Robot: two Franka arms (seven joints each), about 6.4 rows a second.
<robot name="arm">
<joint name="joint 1" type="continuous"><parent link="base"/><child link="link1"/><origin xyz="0 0 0.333"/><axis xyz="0 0 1"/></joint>
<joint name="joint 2" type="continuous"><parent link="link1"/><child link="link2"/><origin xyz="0 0 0" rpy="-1.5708 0 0"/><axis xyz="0 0 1"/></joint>
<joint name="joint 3" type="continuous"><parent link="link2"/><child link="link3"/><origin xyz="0 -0.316 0" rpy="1.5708 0 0"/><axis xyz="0 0 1"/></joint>
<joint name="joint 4" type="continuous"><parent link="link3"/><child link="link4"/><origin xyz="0.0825 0 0" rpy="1.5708 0 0"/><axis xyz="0 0 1"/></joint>
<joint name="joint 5" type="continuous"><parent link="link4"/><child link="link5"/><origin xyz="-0.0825 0.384 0" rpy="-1.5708 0 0"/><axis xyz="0 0 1"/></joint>
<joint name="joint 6" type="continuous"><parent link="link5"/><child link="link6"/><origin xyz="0 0 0" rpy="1.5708 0 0"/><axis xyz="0 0 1"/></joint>
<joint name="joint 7" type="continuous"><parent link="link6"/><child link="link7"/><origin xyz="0.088 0 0" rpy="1.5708 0 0"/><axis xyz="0 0 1"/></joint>
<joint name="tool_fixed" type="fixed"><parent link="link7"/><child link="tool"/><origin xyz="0 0 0.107"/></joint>
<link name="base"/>
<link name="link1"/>
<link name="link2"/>
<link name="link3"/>
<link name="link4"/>
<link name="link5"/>
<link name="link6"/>
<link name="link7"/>
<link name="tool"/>
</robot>
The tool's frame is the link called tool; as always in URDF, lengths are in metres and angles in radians. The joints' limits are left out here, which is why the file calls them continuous.
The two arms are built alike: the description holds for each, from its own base.
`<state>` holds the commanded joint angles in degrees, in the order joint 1, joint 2, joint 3, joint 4, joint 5, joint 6, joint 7, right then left.
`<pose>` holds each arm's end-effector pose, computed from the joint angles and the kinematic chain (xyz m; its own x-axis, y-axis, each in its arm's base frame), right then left.
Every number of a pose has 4 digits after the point.
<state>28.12 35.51 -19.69 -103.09 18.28 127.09 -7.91 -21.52 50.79 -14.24 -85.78 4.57 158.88 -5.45</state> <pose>0.6259 0.1163 0.2059 0.9821 0.1175 -0.1471 0.1121 -0.9927 -0.0447 0.6257 -0.4056 0.1957 0.8389 -0.3857 0.3840 -0.4756 -0.8626 0.1726</pose>
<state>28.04 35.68 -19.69 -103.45 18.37 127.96 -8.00 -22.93 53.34 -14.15 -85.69 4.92 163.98 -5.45</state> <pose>0.6256 0.1143 0.2027 0.9834 0.1148 -0.1408 0.1098 -0.9931 -0.0422 0.6154 -0.4198 0.1747 0.8183 -0.3865 0.4254 -0.4952 -0.8498 0.1805</pose>
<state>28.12 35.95 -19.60 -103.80 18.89 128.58 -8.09 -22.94 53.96 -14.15 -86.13 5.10 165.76 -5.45</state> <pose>0.6239 0.1151 0.1982 0.9839 0.1115 -0.1400 0.1061 -0.9933 -0.0456 0.6131 -0.4193 0.1674 0.8141 -0.3827 0.4368 -0.4968 -0.8485 0.1823</pose>
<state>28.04 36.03 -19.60 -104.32 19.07 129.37 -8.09 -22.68 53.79 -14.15 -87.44 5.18 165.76 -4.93</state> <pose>0.6226 0.1128 0.1949 0.9850 0.1056 -0.1363 0.1004 -0.9940 -0.0444 0.6086 -0.4149 0.1598 0.8159 -0.3960 0.4213 -0.5022 -0.8465 0.1769</pose>
